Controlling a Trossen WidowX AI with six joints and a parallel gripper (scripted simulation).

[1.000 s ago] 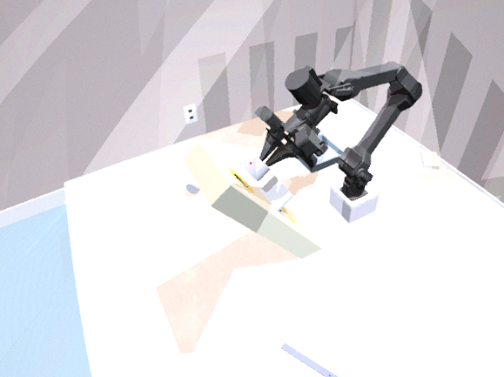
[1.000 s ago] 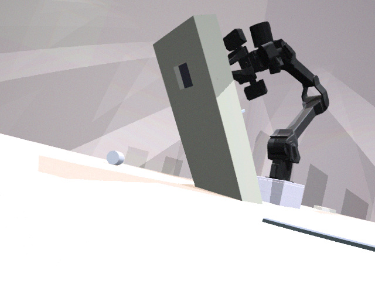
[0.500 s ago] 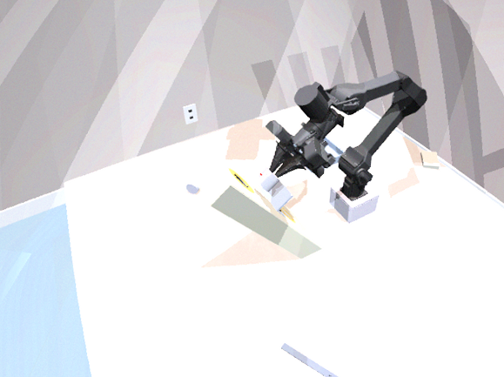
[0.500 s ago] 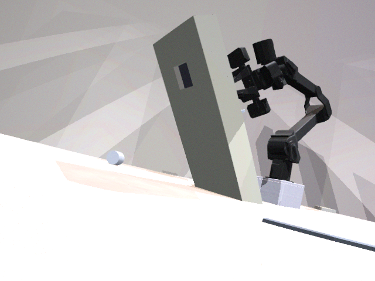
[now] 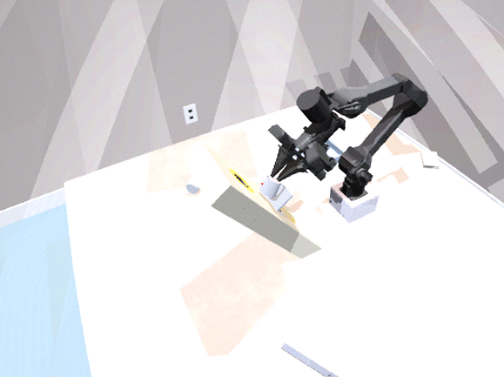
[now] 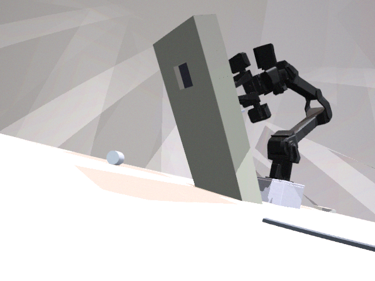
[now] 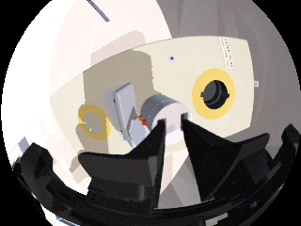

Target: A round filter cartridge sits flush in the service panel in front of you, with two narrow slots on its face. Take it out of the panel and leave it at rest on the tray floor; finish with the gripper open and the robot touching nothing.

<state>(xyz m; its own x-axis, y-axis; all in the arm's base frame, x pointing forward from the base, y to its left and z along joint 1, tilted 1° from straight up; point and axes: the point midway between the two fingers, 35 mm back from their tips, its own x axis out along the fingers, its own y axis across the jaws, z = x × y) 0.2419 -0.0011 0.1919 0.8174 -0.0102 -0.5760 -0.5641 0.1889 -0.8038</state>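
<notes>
Now: the grey hatch flap 7 cm below my gripper tip. The rest, counted from my gripper tip: round filter cartridge: 1 cm ahead, 2 cm below; then service panel: 5 cm ahead, 5 cm below; then blue tray: 34 cm behind, 28 cm to the right, 23 cm below.
</notes>
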